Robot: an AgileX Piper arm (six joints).
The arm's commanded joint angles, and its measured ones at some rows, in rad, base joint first. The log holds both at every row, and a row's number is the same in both.
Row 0, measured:
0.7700, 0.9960, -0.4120, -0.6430, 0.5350, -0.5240
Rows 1 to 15, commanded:
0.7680, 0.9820, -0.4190, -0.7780, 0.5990, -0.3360
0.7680, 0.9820, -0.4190, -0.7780, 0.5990, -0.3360
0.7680, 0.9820, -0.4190, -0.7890, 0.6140, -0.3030
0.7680, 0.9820, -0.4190, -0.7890, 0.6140, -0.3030
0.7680, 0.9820, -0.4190, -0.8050, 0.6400, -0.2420
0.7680, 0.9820, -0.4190, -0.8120, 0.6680, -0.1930
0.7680, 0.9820, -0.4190, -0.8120, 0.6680, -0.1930
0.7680, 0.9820, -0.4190, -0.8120, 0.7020, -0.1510
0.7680, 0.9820, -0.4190, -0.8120, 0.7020, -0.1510
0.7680, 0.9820, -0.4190, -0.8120, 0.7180, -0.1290
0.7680, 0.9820, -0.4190, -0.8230, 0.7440, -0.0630
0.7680, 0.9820, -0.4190, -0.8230, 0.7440, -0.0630
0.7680, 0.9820, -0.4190, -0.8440, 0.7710, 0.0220
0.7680, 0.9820, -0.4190, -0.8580, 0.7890, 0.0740
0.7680, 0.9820, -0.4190, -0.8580, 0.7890, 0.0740
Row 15, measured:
0.7700, 0.9960, -0.4120, -0.7700, 0.7520, -0.0530
